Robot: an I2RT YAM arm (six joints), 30 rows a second.
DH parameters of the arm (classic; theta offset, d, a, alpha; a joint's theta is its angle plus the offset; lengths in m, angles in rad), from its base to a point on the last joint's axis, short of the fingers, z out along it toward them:
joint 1: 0 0.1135 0.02 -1.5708
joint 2: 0 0 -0.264 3.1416
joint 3: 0.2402 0 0.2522 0
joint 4: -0.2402 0 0.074 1.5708
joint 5: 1.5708 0 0 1.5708
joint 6: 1.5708 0.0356 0 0
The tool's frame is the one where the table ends.
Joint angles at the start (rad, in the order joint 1, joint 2, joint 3, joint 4, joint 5, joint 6): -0.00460, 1.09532, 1.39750, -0.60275, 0.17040, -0.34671
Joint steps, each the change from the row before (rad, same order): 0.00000, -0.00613, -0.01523, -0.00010, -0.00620, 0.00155; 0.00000, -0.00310, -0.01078, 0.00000, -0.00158, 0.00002; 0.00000, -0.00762, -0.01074, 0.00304, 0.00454, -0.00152; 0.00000, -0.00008, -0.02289, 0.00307, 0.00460, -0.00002; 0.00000, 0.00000, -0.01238, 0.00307, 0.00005, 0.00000; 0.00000, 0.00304, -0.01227, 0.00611, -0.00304, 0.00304; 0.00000, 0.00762, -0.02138, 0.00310, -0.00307, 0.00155; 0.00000, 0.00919, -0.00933, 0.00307, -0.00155, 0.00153; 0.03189, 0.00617, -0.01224, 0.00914, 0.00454, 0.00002; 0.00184, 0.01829, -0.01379, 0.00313, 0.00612, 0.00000
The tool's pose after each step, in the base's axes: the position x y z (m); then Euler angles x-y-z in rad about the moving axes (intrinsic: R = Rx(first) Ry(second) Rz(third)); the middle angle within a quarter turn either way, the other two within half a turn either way. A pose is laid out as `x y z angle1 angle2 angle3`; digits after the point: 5 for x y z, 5 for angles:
0.21879 -0.00683 0.44241 2.63267 1.21922 -3.00281
0.21880 -0.00677 0.43956 2.64673 1.21321 -3.01722
0.21739 -0.00692 0.43794 2.63533 1.21107 -3.00808
0.21946 -0.00710 0.43088 2.64850 1.19165 -3.02371
0.22060 -0.00710 0.42717 2.65925 1.18340 -3.03527
0.22276 -0.00701 0.42318 2.67668 1.17652 -3.04990
0.22677 -0.00692 0.41491 2.71008 1.15442 -3.08336
0.23026 -0.00688 0.41023 2.72771 1.14092 -3.10045
0.23327 0.00039 0.40579 2.78960 1.14269 3.11264
0.23935 0.00078 0.39758 2.79957 1.11427 3.09794

